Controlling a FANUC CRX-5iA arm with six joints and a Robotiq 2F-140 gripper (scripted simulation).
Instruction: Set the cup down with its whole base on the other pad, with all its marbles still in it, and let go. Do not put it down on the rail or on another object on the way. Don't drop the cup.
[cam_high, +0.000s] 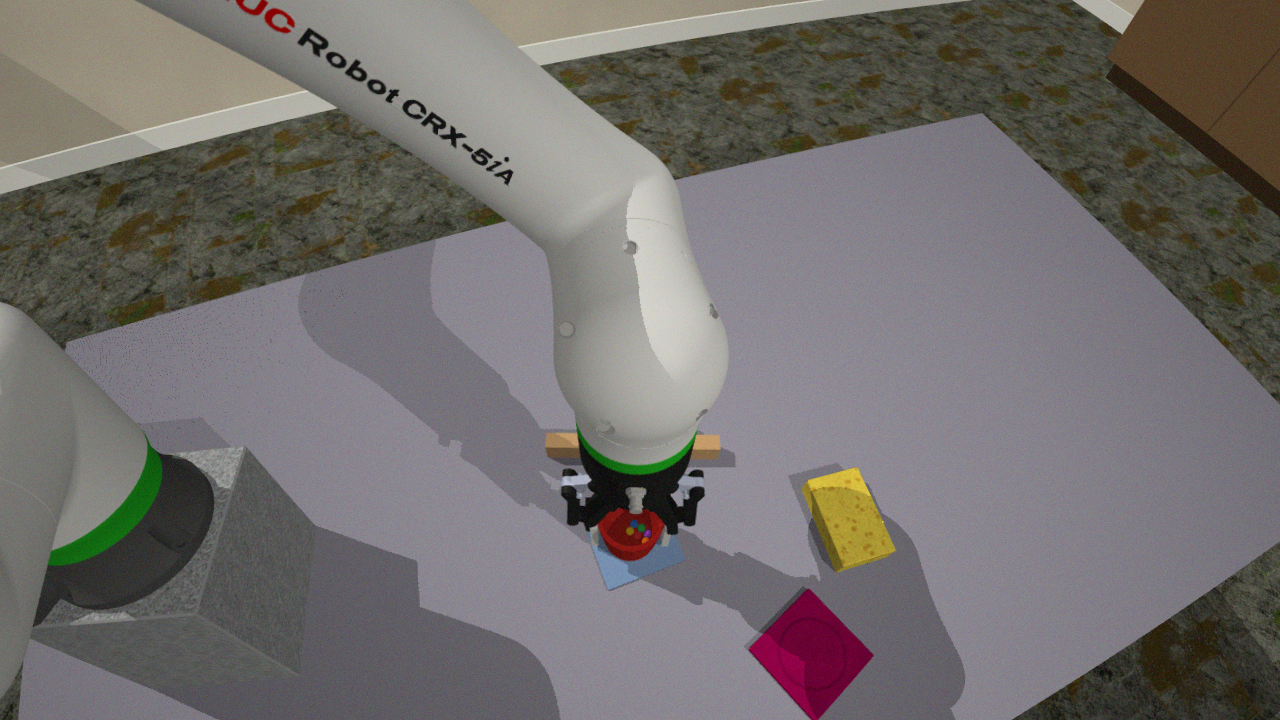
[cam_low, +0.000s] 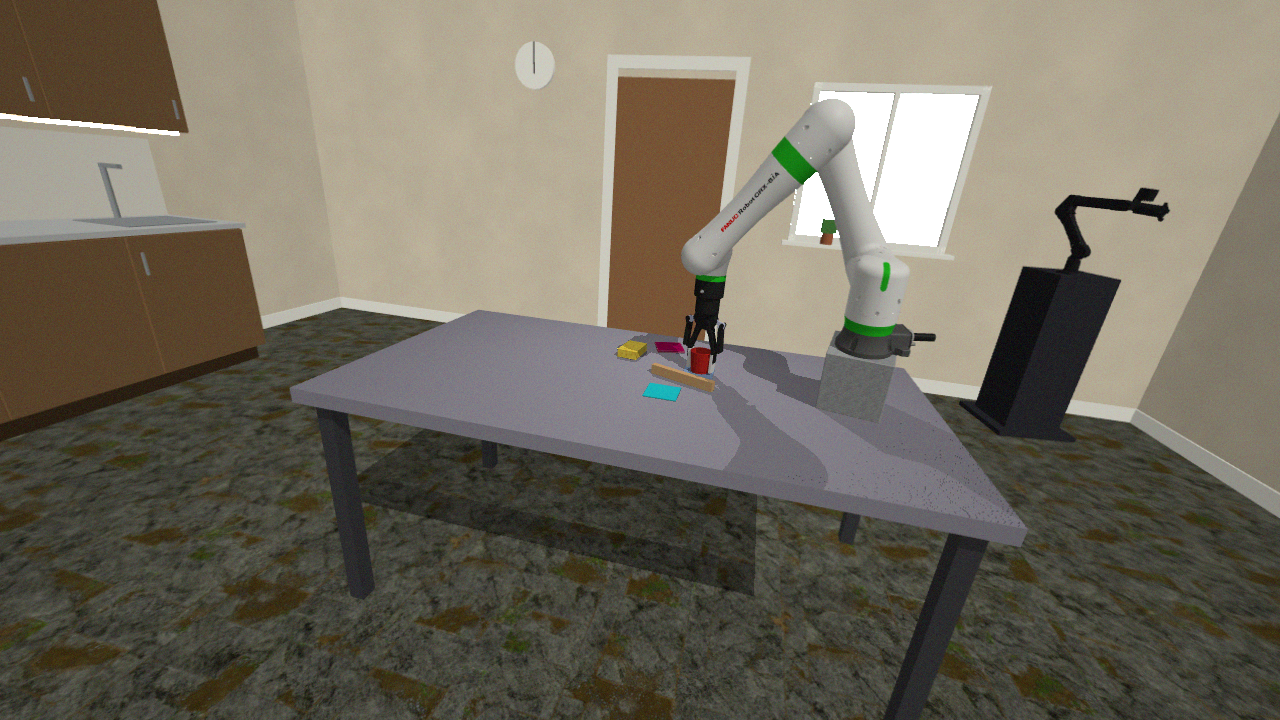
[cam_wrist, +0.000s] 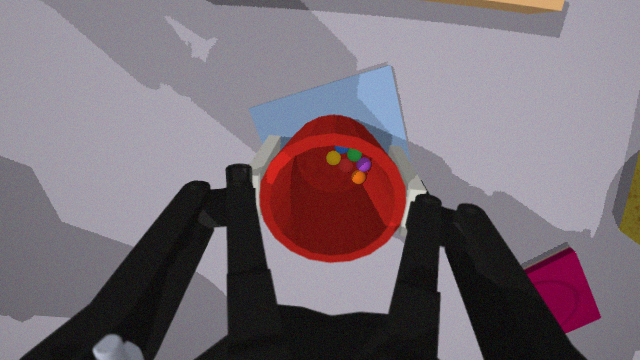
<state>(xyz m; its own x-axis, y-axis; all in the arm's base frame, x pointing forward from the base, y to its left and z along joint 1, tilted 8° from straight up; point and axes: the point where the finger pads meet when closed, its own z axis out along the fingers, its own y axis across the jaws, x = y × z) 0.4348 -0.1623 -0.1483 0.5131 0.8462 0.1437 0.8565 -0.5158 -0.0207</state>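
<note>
Right now my hand is 19 cm to the right of the teal pad, 12 cm short of it and 5 cm above it. From my hand the other things lie so: wooden rail 10 cm to the left, 6 cm ahead, 3 cm below; then cup 2 cm below; then yellow sponge 24 cm ahead, 12 cm to the right, 2 cm below.
</note>
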